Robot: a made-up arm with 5 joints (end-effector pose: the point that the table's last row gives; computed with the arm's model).
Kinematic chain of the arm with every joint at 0, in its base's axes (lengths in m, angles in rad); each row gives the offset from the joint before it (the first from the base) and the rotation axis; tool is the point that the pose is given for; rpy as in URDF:
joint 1: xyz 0.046 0 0.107 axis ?
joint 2: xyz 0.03 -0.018 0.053 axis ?
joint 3: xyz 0.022 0 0.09 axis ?
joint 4: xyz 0.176 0 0.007 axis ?
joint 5: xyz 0.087 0.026 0 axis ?
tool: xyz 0 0 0 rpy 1.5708 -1.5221 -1.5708
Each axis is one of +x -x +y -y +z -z.
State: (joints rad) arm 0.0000 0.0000 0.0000 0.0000 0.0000
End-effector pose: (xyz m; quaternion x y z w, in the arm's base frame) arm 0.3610 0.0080 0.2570 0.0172 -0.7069 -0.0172 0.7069
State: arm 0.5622 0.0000 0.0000 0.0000 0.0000
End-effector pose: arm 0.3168 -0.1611 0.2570 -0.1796 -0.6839 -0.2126 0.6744
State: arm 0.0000 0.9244 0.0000 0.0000 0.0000
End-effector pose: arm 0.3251 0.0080 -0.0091 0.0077 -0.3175 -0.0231 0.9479
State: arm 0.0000 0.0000 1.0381 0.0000 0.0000
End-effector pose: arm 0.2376 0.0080 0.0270 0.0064 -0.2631 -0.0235 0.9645
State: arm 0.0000 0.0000 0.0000 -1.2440 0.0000
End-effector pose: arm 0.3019 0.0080 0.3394 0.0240 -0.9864 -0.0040 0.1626
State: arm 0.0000 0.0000 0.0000 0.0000 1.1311
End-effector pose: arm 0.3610 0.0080 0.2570 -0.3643 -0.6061 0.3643 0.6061
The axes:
joint 1: -z
joint 2: +y
joint 3: +y
joint 4: +y
joint 5: -x

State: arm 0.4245 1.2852 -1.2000 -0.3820 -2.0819
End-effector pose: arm 0.3971 -0.1499 0.1817 0.6056 -0.5287 -0.5694 0.1719
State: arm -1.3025 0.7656 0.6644 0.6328 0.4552
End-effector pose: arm 0.0645 0.0973 -0.0403 -0.1055 0.2195 0.7315 0.6368
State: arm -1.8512 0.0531 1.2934 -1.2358 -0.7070
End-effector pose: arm -0.0140 0.1796 0.0691 0.6432 -0.1762 0.3880 0.6361
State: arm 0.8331 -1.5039 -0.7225 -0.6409 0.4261
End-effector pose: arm -0.1195 0.1940 0.3468 0.4535 0.6555 -0.1364 0.5882
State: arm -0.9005 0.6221 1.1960 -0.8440 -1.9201
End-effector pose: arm 0.1099 0.0935 -0.0240 0.2912 -0.0399 -0.4866 0.8227
